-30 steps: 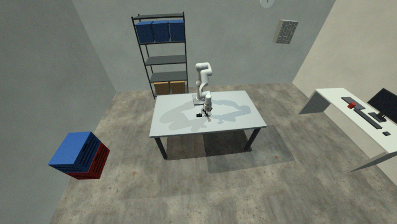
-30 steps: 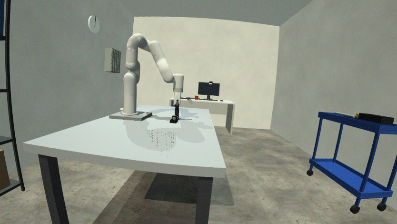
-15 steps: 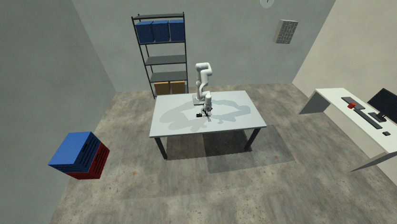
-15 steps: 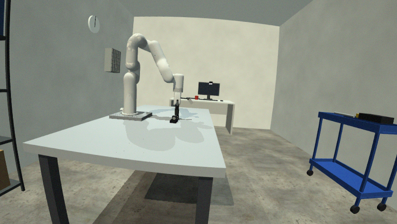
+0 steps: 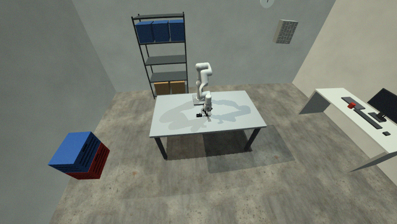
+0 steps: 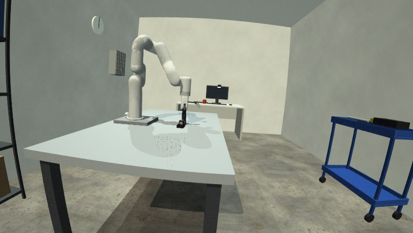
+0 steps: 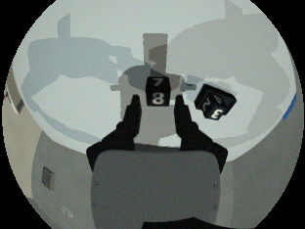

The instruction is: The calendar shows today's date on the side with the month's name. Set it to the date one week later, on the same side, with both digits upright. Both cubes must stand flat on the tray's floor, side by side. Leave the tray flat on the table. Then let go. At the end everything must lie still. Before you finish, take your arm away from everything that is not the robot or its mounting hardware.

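The cube is 4 cm below my hand.
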